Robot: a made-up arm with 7 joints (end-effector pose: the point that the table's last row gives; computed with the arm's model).
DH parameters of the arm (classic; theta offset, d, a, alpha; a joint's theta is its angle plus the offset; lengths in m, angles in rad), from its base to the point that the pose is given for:
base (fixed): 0 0 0 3.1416
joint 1: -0.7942 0 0.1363 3.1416
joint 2: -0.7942 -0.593 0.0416 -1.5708
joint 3: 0 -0.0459 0.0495 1.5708
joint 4: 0 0.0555 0.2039 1.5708
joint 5: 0 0.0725 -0.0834 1.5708
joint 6: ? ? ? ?
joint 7: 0 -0.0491 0.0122 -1.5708
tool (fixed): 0 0.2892 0 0
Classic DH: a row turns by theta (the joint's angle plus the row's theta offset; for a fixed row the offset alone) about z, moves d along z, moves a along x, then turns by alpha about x.
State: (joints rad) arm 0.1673 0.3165 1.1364 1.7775 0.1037 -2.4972 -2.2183
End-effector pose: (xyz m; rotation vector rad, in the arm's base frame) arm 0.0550 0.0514 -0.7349 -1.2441 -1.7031 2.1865
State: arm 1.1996 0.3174 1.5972 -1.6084 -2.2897 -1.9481 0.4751
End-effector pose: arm -0.2545 -0.3228 -0.3223 1.4560 -0.4971 -2.5306
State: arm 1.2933 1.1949 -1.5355 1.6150 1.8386 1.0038 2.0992
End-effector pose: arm 0.3221 0.2574 -0.8248 -1.9829 1.4271 0.0562
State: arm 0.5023 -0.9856 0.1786 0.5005 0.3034 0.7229 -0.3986
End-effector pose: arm 0.1067 -0.2058 -0.3323 0.4118 0.1179 -1.6684
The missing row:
joint 6: 0 0.0019 -0.1062 -1.5708
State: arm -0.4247 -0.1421 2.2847 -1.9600 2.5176 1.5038 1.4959
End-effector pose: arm 0.0268 -0.2795 -0.7856 -0.2557 -2.4231 0.9191
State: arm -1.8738 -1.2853 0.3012 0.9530 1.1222 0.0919 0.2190
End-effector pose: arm -0.0225 -0.0836 -0.6159 1.0281 -0.6972 1.1022
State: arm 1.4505 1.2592 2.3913 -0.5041 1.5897 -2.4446 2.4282
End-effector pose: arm -0.0195 -0.5817 -0.9037 2.2882 -0.4130 0.0177
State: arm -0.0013 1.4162 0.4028 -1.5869 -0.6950 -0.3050 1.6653
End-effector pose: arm -0.0173 0.2087 -0.2380 -0.1551 -0.9089 0.1536
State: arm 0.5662 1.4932 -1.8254 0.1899 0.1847 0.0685 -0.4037
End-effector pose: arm 0.0033 -0.2286 -0.5248 0.6414 -1.5369 0.7949
